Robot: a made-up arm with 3 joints. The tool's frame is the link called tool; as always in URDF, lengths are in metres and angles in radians. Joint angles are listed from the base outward. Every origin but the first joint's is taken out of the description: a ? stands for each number. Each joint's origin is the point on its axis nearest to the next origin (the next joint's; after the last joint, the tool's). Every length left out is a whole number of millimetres.
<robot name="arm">
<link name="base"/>
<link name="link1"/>
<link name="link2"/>
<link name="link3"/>
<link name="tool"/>
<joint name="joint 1" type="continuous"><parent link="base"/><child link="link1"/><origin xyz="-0.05 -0.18 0.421" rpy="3.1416 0 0"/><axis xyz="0 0 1"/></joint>
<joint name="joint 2" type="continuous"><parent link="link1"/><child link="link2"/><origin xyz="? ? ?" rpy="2.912 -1.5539 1.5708"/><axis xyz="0 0 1"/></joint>
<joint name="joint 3" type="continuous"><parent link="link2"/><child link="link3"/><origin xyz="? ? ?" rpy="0.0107 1.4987 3.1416"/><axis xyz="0 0 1"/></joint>
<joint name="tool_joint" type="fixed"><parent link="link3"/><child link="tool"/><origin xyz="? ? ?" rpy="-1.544 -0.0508 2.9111"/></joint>
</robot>
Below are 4 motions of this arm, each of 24 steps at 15 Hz.
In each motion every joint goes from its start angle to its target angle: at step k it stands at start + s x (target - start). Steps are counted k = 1, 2, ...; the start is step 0. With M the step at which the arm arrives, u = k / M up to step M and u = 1 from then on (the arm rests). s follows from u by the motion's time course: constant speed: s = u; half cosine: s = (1 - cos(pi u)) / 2; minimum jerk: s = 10 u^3 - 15 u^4 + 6 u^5.
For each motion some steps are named. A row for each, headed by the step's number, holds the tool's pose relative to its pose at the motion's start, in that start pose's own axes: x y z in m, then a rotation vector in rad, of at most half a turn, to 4 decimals.
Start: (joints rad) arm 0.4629 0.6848 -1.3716
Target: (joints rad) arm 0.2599 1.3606 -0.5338
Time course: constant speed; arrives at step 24
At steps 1, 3, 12, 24:
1: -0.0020 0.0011 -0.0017 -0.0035 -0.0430 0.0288
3: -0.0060 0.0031 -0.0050 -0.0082 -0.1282 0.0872
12: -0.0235 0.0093 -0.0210 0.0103 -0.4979 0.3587
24: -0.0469 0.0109 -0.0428 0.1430 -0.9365 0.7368

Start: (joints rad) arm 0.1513 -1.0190 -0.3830
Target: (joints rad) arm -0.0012 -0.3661 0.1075
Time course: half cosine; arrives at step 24
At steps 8, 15, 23, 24:
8: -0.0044 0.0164 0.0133 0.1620 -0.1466 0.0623
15: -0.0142 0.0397 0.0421 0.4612 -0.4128 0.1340
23: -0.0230 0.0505 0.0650 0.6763 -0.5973 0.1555
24: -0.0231 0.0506 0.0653 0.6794 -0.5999 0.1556

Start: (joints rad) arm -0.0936 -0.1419 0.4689
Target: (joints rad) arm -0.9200 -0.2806 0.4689
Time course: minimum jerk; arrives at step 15
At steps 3, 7, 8, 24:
3: 0.0026 -0.0005 -0.0056 -0.0098 -0.0473 -0.0036
7: 0.0267 -0.0048 -0.0384 -0.0753 -0.3560 -0.0369
8: 0.0369 -0.0066 -0.0472 -0.0971 -0.4568 -0.0514
24: 0.0795 -0.0144 -0.0683 -0.1731 -0.8085 -0.1168

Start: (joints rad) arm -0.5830 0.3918 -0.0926
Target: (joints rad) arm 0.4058 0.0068 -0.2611
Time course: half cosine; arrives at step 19
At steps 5, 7, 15, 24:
5: -0.0026 -0.0005 0.0079 -0.0420 0.1777 -0.0736
7: -0.0048 -0.0011 0.0150 -0.0783 0.3322 -0.1301
15: -0.0121 -0.0047 0.0534 -0.2361 1.0232 -0.3033
24: -0.0123 -0.0055 0.0616 -0.2635 1.1487 -0.3210

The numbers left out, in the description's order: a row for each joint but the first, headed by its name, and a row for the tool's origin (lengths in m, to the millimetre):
joint 2: 0.035 -0.074 0
joint 3: 0.113 -0.089 0
tool: 0.032 0.012 0

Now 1 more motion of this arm.
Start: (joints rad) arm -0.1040 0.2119 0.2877
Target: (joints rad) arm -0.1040 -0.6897 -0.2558
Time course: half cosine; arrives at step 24
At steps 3, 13, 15, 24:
3: -0.0007 -0.0039 -0.0031 -0.0353 0.0214 0.0011
13: -0.0082 -0.0637 -0.0303 -0.5249 0.3096 -0.0571
15: -0.0093 -0.0788 -0.0326 -0.6408 0.3740 -0.0912
24: -0.0112 -0.1153 -0.0317 -0.9196 0.5194 -0.2076

